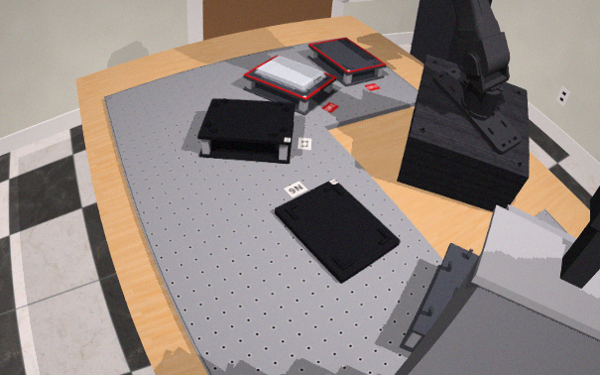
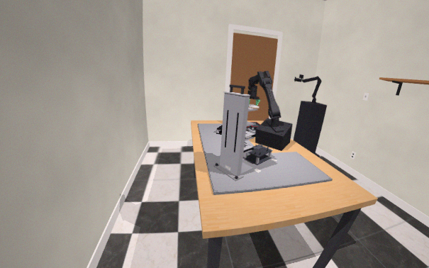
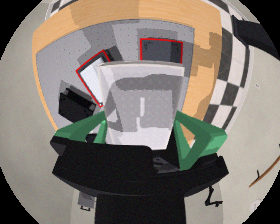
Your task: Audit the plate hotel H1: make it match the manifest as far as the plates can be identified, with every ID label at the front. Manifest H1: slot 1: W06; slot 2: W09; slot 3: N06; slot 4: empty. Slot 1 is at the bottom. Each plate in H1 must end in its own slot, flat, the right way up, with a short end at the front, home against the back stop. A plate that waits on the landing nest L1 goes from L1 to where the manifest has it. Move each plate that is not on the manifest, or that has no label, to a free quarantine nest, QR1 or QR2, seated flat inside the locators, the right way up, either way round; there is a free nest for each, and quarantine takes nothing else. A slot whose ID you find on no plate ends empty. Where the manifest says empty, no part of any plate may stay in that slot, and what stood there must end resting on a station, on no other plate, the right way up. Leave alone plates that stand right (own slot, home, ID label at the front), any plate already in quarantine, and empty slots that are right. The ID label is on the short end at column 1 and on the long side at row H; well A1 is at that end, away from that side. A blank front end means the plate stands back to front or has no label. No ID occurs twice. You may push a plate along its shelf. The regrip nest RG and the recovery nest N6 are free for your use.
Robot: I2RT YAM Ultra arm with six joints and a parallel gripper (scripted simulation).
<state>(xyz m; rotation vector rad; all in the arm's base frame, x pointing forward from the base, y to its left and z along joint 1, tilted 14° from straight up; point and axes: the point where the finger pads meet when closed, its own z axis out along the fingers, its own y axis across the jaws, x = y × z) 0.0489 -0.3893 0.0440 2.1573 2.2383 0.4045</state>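
Now: hand 20 cm above the red-edged quarantine nest, 6 cm past it and 3 cm to the left of it. Round my hand: tag L1: 24 cm below, 20 cm to the left, 18 cm ahead; black landing nest L1: 27 cm ahead, 19 cm below, 15 cm to the left; N6 tag: 30 cm to the left, 25 cm ahead, 24 cm below.
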